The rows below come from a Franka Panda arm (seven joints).
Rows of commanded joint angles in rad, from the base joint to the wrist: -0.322, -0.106, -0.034, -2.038, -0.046, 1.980, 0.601; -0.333, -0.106, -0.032, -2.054, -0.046, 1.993, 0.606; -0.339, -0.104, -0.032, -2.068, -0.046, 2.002, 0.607; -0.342, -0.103, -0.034, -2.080, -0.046, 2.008, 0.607; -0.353, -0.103, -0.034, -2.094, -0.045, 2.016, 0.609; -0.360, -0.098, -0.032, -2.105, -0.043, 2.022, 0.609; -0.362, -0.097, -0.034, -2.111, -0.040, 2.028, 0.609; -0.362, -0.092, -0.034, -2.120, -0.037, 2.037, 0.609; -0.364, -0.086, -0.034, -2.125, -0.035, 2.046, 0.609
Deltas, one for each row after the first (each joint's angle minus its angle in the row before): -0.011, 0.000, 0.002, -0.016, 0.000, 0.013, 0.005; -0.006, 0.002, 0.000, -0.014, 0.000, 0.009, 0.001; -0.003, 0.001, -0.002, -0.012, 0.000, 0.006, 0.000; -0.011, 0.000, 0.000, -0.014, 0.001, 0.008, 0.002; -0.007, 0.005, 0.002, -0.011, 0.002, 0.006, 0.000; -0.002, 0.001, -0.002, -0.006, 0.003, 0.006, 0.000; 0.000, 0.005, 0.000, -0.009, 0.003, 0.009, 0.000; -0.002, 0.006, 0.000, -0.005, 0.002, 0.009, 0.000
